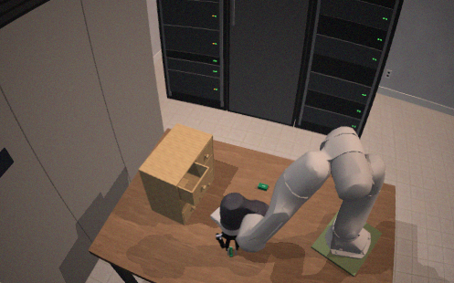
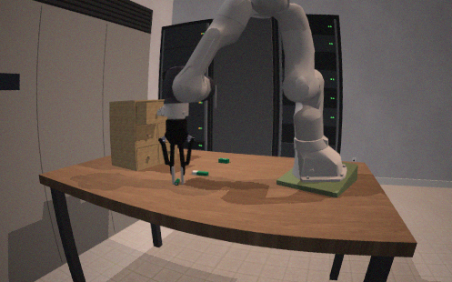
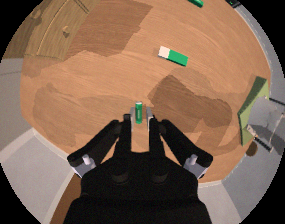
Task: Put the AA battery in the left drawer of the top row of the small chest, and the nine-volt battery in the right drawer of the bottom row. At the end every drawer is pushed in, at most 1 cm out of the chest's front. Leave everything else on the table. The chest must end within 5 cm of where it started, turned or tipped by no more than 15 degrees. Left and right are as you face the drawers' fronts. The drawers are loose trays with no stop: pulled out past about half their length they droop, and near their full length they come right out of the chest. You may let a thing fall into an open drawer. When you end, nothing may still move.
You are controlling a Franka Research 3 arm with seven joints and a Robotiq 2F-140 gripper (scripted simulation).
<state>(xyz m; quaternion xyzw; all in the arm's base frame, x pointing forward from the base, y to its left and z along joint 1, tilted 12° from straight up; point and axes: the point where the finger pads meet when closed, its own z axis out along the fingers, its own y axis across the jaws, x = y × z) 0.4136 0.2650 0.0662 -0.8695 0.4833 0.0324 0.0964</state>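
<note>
The AA battery lies 3 cm below my hand. Also, from my hand: white-and-green cylinder 15 cm to the right, 3 cm below, 1 cm ahead; nine-volt battery 39 cm to the right, 5 cm ahead, 2 cm below.
</note>
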